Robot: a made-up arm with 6 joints.
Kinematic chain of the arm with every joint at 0, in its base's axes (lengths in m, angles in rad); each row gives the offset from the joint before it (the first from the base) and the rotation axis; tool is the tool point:
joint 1: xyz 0 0 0.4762 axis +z
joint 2: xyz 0 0 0 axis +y
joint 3: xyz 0 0 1.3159 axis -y
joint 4: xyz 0 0 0 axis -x
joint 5: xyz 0.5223 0 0 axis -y
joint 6: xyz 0 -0.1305 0 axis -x
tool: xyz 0 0 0
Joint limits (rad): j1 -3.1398..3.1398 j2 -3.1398..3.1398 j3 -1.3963..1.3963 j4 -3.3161..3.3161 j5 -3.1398..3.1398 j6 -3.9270..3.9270
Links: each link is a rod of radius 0.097 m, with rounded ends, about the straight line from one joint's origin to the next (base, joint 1, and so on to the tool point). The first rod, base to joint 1, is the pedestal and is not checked.
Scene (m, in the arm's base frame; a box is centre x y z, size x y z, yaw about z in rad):
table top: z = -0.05
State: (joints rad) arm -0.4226 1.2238 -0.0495 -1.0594 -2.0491 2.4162
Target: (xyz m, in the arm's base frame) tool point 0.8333 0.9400 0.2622
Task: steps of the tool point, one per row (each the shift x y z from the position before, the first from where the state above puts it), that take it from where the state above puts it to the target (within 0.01 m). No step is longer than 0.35 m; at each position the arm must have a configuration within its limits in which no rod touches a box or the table.
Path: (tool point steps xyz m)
1: 0.1082 0.3187 -0.0261
2: 0.0209 0.3348 -0.0260
3: -0.0672 0.3273 -0.0257
4: -0.1500 0.2969 -0.0256
5: -0.2214 0.2462 -0.0254

